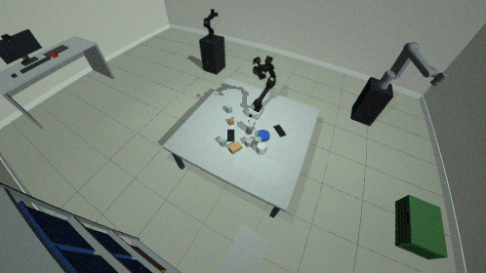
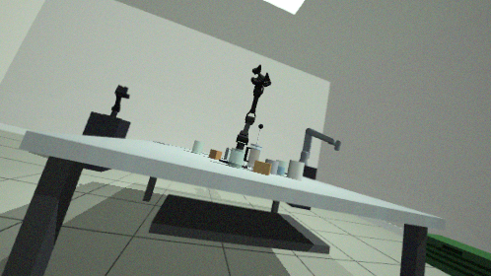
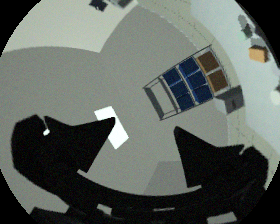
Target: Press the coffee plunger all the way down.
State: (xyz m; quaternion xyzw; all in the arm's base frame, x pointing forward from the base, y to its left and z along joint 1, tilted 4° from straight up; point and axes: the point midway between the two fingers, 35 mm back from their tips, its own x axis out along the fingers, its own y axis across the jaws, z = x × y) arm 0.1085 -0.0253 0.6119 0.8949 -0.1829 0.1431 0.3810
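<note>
Now: the coffee press 90 mm ahead of my gripper tip, 30 mm to the left of it and 570 mm below it. The rest, counted from my gripper tip: orange box 350 mm ahead, 20 mm to the left, 670 mm below; blue object 80 mm ahead, 200 mm to the left, 680 mm below; white cup 250 mm ahead, 250 mm to the left, 650 mm below.
</note>
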